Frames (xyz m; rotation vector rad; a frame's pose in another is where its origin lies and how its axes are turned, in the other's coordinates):
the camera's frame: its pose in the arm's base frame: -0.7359 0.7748 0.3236 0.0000 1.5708 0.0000
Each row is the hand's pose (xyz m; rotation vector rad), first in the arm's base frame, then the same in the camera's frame.
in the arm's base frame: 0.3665 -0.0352 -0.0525 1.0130 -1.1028 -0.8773
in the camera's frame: 0.3761 -0.8100 1.1024 1.7224 -2.3451 0.1237
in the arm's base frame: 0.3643 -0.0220 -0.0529 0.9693 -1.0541 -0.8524
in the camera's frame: 0.3765 -0.7968 1.1002 1.6487 -2.3243 0.1058
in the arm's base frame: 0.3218 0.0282 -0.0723 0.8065 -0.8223 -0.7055
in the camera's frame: 0.3959 -0.7466 1.0577 1.3250 -2.1983 0.0885
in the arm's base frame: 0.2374 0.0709 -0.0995 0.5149 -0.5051 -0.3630
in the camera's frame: 0.4231 -0.7039 0.9733 0.7380 -2.0135 0.1277
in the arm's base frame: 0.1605 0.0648 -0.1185 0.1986 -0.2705 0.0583
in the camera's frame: 0.4421 -0.7100 0.8964 0.1144 -1.8349 0.2094
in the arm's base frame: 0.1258 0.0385 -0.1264 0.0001 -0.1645 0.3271
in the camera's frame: 0.4500 -0.7363 0.8617 -0.2625 -1.7196 0.2627
